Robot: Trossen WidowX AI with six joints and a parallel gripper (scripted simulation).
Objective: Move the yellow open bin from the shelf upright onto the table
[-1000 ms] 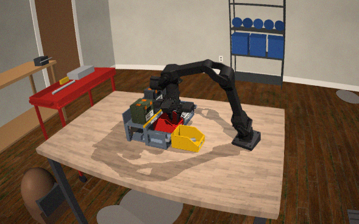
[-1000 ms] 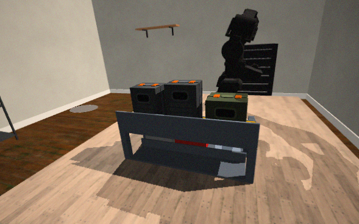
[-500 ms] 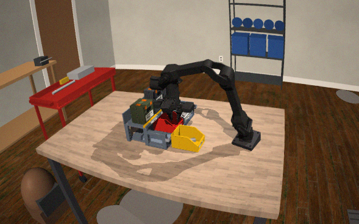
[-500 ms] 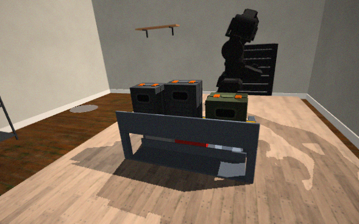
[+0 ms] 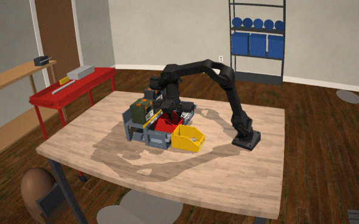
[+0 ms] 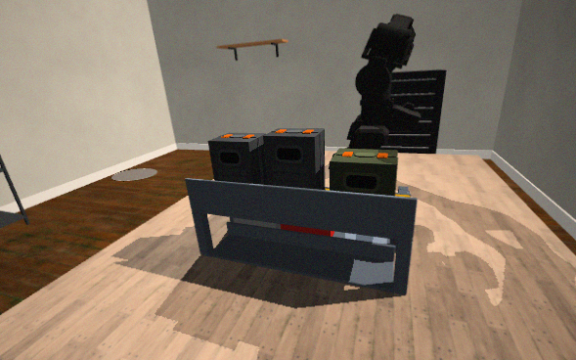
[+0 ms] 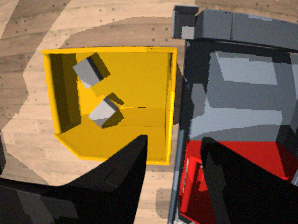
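Now: hand 60 mm past the yellow open bin, 10 mm to the left of it and 120 mm above it. Round my hand: green case (180 mm ahead, 10 mm to the left); red bin (110 mm ahead, 110 mm to the right, 110 mm below).
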